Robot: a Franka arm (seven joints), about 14 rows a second.
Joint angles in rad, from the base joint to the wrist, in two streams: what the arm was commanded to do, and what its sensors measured. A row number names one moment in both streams.
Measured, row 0: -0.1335, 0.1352, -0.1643, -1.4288, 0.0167, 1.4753, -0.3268
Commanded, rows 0 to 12: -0.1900, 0.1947, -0.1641, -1.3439, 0.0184, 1.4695, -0.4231; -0.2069, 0.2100, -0.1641, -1.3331, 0.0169, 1.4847, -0.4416; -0.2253, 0.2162, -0.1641, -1.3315, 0.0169, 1.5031, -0.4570; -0.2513, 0.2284, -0.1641, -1.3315, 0.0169, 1.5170, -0.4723; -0.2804, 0.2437, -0.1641, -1.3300, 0.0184, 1.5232, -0.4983; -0.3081, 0.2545, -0.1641, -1.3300, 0.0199, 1.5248, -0.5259; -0.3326, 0.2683, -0.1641, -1.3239, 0.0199, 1.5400, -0.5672; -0.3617, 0.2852, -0.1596, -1.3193, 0.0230, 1.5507, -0.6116; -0.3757, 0.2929, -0.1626, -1.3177, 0.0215, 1.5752, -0.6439; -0.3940, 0.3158, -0.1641, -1.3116, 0.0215, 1.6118, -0.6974; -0.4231, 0.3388, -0.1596, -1.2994, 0.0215, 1.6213, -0.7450; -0.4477, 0.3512, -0.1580, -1.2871, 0.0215, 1.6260, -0.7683; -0.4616, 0.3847, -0.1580, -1.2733, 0.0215, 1.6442, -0.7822
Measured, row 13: -0.4265, 0.3221, -0.1673, -1.3393, 0.0167, 1.6348, -0.7406
